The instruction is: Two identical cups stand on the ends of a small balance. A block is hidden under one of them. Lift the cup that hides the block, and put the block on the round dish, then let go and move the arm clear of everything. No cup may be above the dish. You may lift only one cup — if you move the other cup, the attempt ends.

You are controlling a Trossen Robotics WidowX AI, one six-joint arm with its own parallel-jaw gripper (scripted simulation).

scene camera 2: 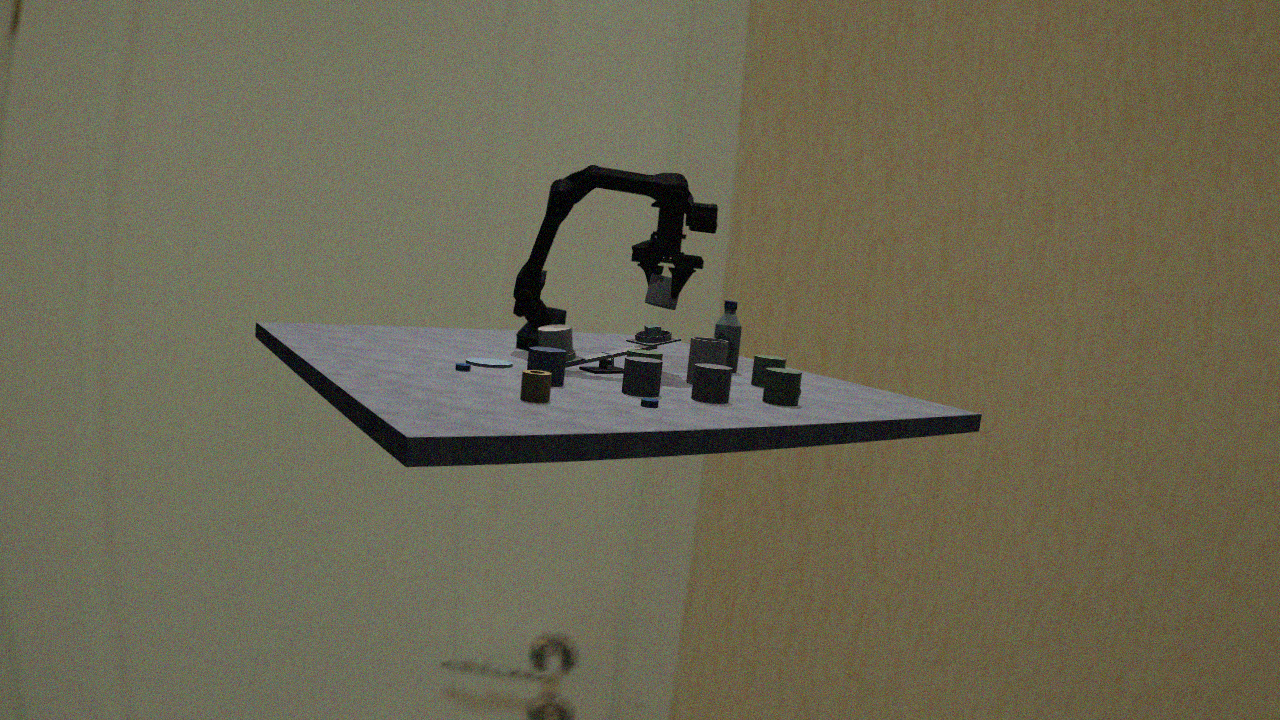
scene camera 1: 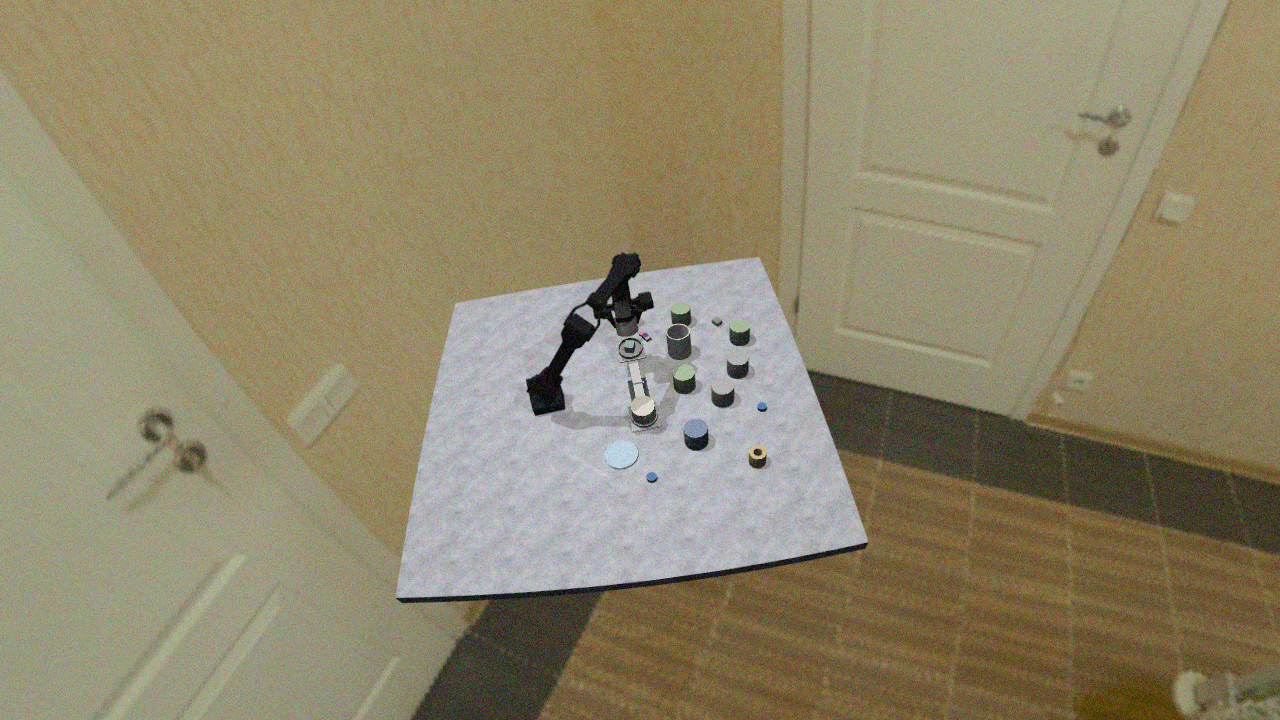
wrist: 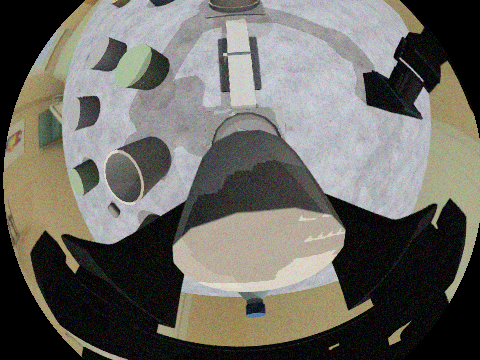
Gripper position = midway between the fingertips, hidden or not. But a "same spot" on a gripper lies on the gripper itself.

Labels:
My gripper shows in scene camera 2, in scene camera 1 (626,325) and in the wrist view. One and the same spot on my gripper: (wrist: 380,255) is (scene camera 2: 650,268).

